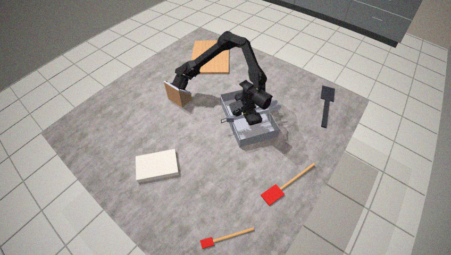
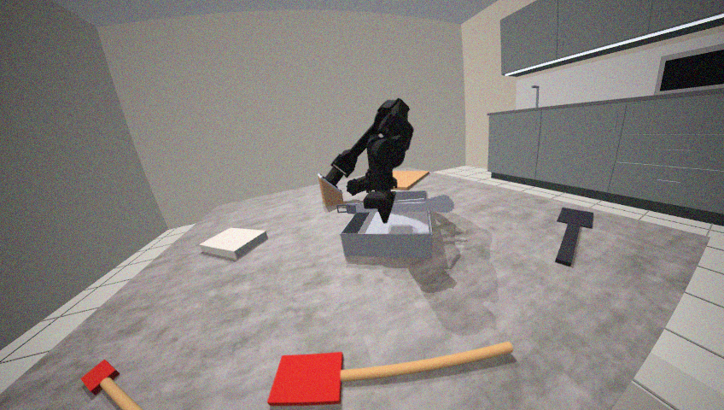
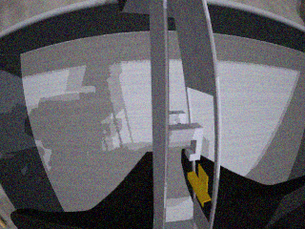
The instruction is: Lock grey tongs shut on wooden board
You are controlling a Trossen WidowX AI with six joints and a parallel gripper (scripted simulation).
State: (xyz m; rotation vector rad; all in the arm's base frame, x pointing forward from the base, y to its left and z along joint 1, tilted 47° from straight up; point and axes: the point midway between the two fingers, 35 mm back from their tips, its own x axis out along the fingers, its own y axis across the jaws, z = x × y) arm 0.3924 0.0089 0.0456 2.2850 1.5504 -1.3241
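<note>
The grey roasting tin lies 30 mm to the left of my gripper tip and 10 mm behind it. The rest, counted from my gripper tip: white block 420 mm to the right, 210 mm behind, 20 mm below; yellow lock slider 40 mm above, 10 mm behind; black spatula 370 mm to the left, 300 mm ahead, 30 mm below.
</note>
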